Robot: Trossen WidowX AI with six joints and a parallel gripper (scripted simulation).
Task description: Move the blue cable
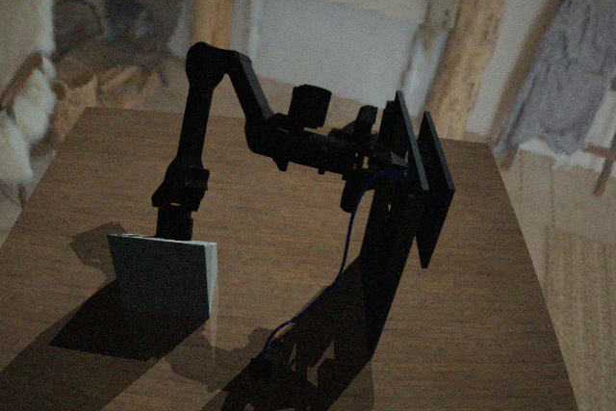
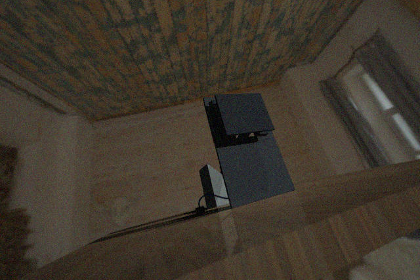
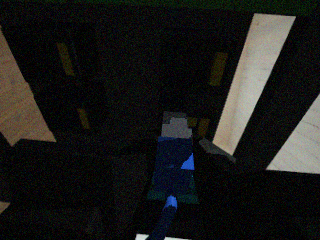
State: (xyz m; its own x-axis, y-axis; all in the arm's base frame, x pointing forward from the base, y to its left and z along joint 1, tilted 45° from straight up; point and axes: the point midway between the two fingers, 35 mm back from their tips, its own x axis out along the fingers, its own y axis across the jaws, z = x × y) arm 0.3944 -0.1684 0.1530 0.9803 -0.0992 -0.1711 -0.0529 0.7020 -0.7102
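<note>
The blue cable's plug lies 1 cm ahead of my gripper tip. The rest, counted from my gripper tip: black anchor block (21 cm behind, 18 cm to the right, 36 cm below).
</note>
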